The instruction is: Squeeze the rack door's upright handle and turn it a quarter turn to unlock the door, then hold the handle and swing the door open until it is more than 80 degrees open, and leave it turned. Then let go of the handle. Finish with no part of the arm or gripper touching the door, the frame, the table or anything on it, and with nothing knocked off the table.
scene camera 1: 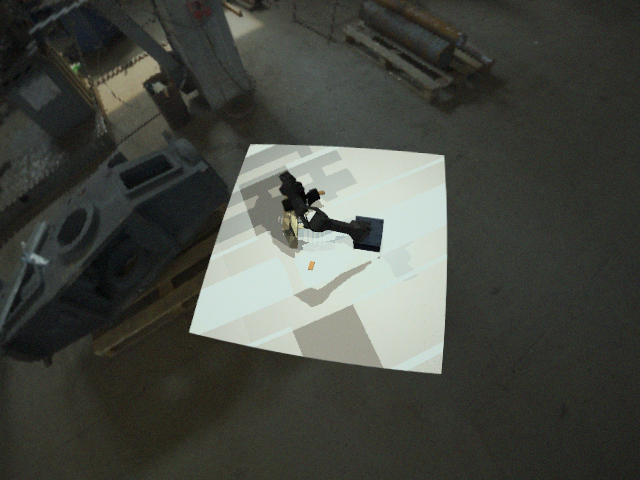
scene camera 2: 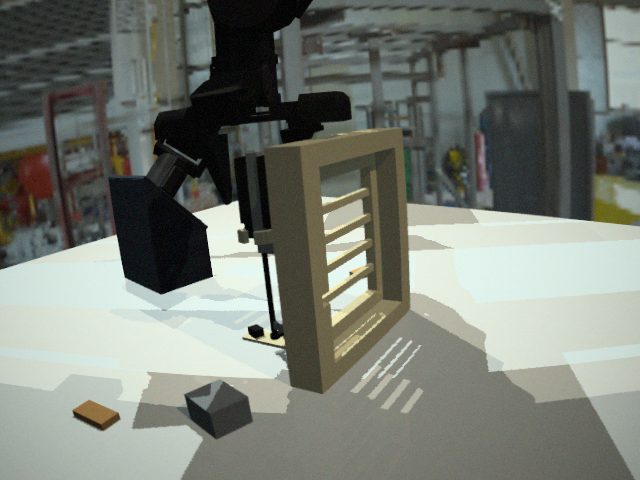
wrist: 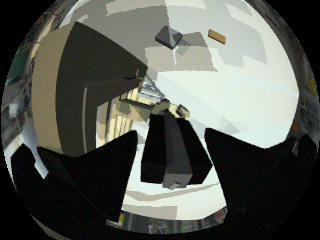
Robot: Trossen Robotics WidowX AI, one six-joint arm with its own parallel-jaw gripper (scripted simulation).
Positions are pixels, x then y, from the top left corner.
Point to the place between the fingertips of the gripper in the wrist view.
171, 134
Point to an orange block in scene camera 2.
At 102, 417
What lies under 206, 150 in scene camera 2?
The gripper.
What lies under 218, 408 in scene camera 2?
A grey cube.
